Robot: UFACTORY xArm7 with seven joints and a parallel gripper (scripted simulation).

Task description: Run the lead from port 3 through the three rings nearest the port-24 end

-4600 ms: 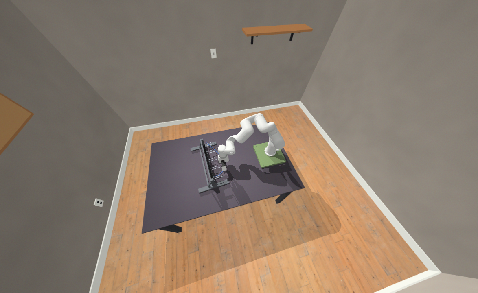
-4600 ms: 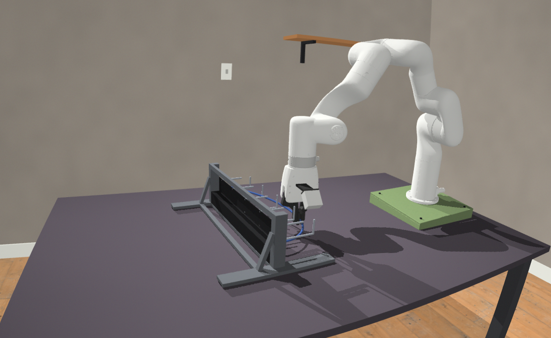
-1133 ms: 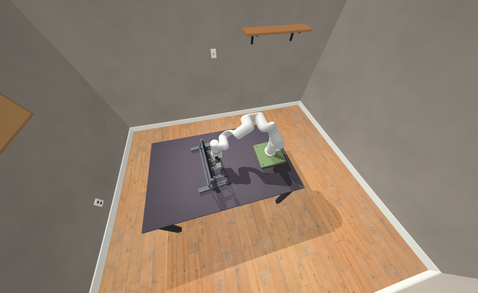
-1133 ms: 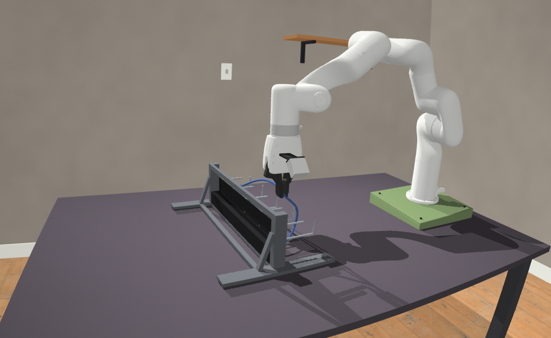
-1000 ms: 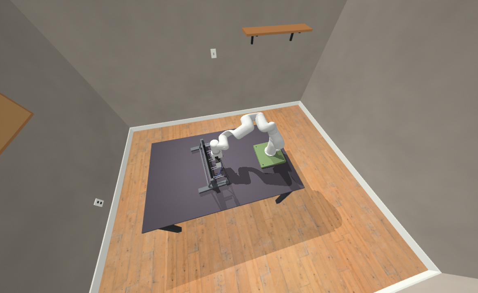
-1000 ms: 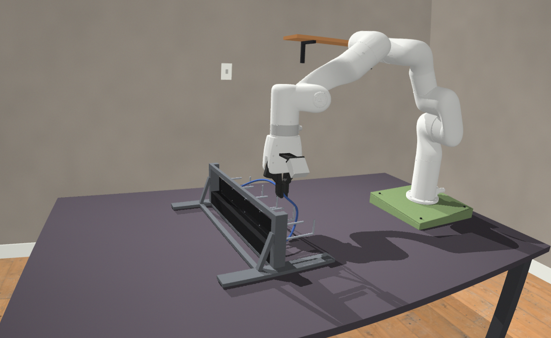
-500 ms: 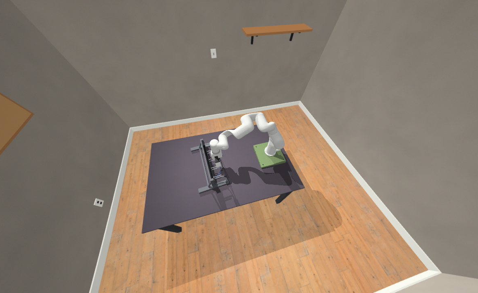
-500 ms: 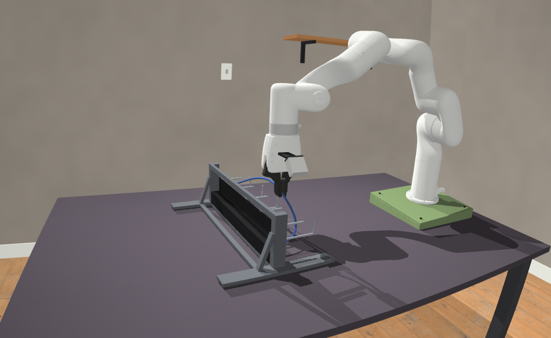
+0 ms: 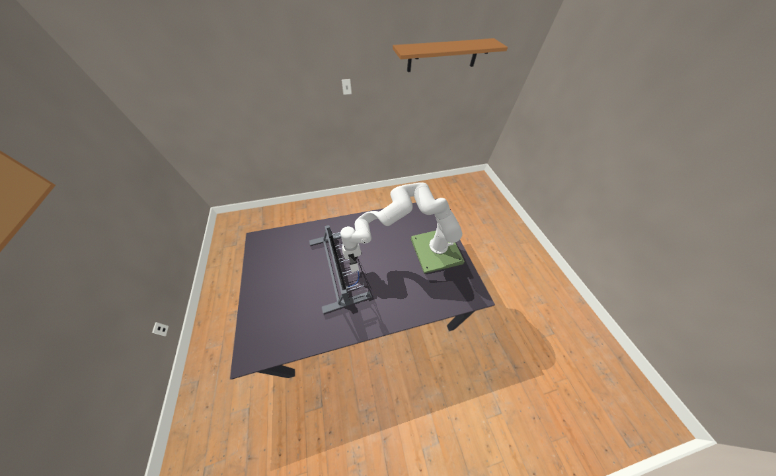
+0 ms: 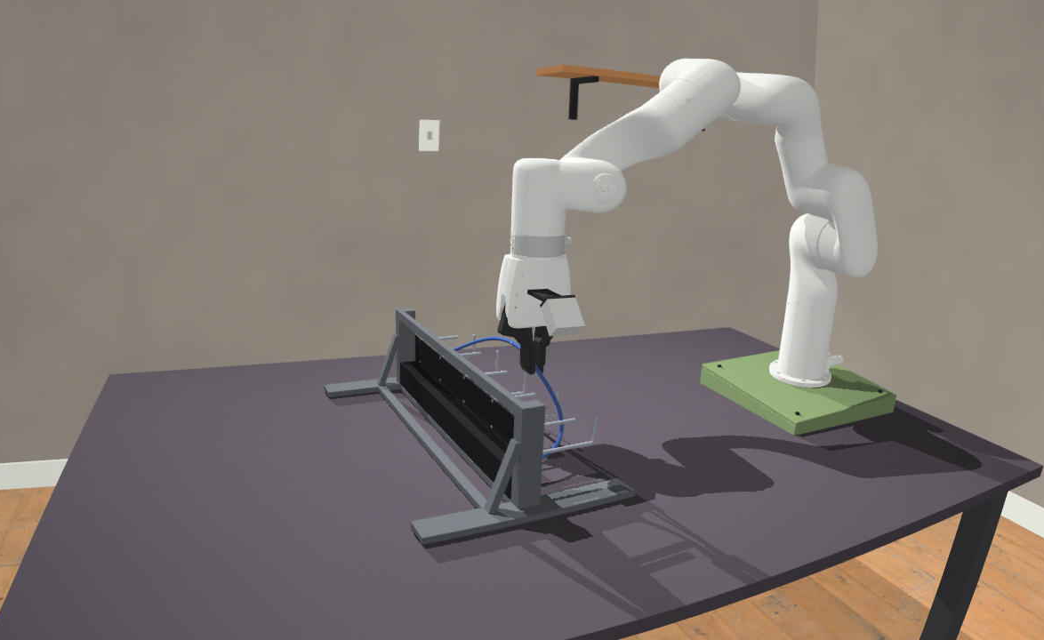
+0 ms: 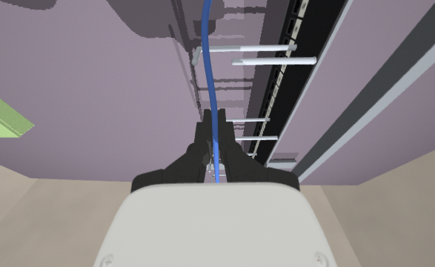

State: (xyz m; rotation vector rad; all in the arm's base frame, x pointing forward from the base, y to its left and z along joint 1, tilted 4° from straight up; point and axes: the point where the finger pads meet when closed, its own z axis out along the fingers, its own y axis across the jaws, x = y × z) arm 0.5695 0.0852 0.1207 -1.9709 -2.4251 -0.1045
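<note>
Right now the grey rack is 110 mm ahead of my hand, 30 mm to the right of it and 60 mm below it.
</note>
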